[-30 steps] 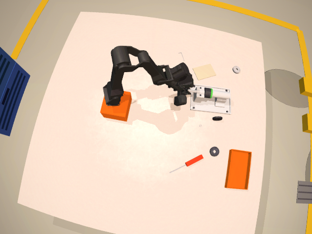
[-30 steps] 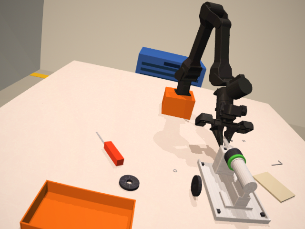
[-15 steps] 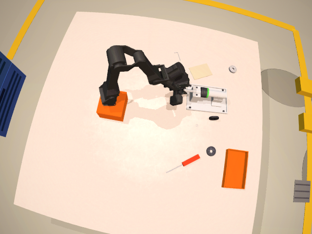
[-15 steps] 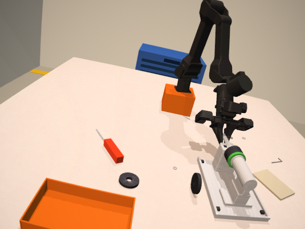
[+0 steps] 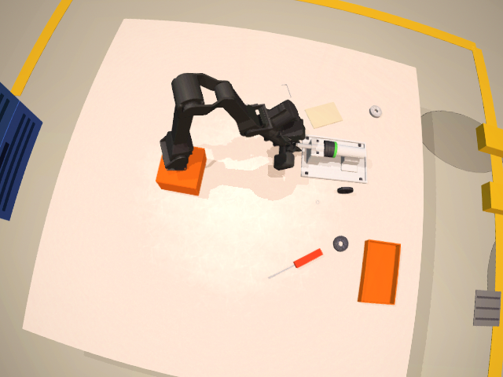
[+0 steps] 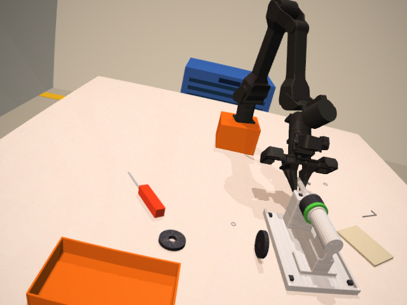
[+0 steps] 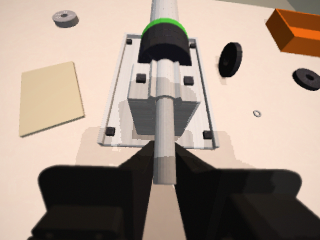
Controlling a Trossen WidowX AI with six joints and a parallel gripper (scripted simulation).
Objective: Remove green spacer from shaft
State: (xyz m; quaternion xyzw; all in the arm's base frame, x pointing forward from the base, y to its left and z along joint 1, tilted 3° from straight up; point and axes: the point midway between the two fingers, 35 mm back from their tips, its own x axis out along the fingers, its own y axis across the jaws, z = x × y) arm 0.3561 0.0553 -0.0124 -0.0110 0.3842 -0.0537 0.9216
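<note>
The shaft lies 5 cm ahead of my gripper tip and 2 cm above it. The rest, counted from my gripper tip: beige card: 11 cm ahead, 16 cm to the left, 5 cm below; then black disc: 15 cm ahead, 13 cm to the right, 3 cm below; then green spacer: 10 cm ahead, 1 cm to the right, 2 cm above.
</note>
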